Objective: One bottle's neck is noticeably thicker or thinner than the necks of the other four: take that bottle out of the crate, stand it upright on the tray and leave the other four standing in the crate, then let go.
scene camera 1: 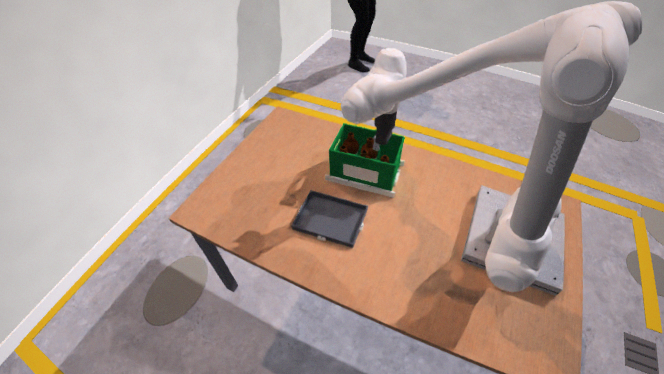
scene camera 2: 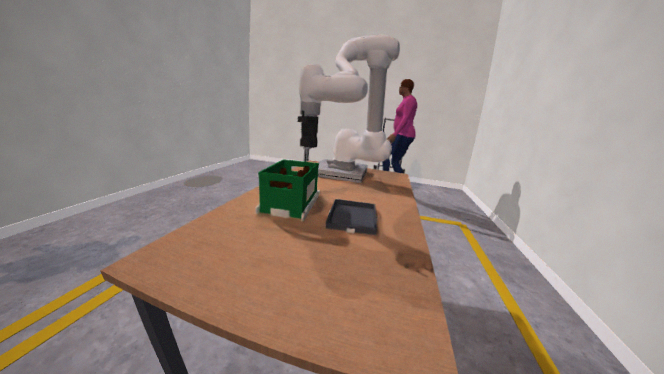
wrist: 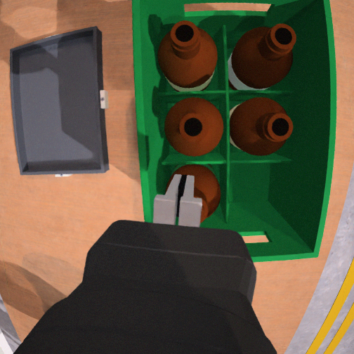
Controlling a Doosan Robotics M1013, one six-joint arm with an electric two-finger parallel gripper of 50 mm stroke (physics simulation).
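Observation:
The green crate stands on the table with several brown bottles upright in it. In the wrist view they are far-left, far-right, middle-left, middle-right and near-left; the near-right compartment is empty. My gripper is shut and empty, pointing down above the near-left bottle, whose neck it hides in the wrist view. The other necks look close in thickness. The dark tray holds no bottle.
Pale strips edge the crate's base. The crate has inner dividers and raised walls. The tray lies beside it on the wooden table. The arm's base plate is at the table's far end in scene camera 2. People stand beyond the table.

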